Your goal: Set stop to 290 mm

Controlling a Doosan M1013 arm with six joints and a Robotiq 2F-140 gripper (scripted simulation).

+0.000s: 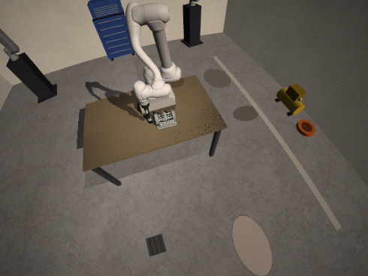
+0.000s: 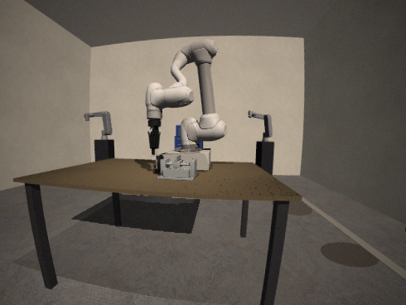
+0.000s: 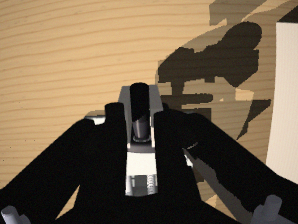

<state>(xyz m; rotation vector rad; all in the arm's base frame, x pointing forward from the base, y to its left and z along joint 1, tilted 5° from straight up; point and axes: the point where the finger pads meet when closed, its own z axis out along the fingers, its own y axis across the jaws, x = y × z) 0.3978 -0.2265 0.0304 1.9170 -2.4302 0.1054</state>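
The grey stop fixture is 4 cm ahead of my hand, 14 cm to the left of it and 4 cm below it. Also, from my hand: black handwheel handle (2 cm below).
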